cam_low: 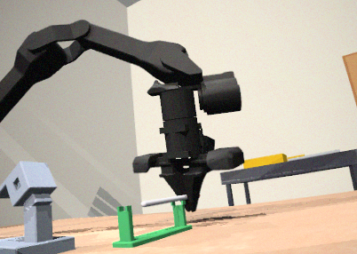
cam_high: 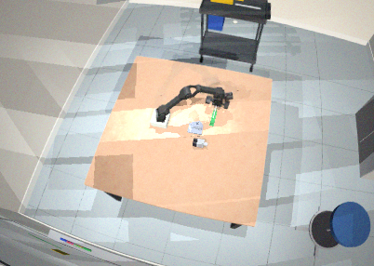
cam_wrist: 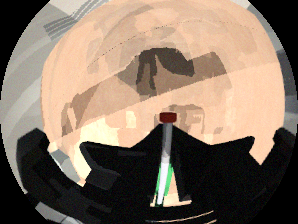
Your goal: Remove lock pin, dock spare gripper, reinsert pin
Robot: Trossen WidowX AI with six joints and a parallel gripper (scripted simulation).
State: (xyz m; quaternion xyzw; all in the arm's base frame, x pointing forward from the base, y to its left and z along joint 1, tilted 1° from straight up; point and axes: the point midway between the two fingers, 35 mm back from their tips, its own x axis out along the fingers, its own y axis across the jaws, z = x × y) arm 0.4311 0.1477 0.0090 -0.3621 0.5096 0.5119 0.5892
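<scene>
My gripper tip is now 100 mm to the left of the green cradle and 20 mm past it. From my gripper tip the other things lie so: spare gripper (340 mm to the right, 120 mm behind); then socket (210 mm to the right, 150 mm behind, 30 mm above).
</scene>
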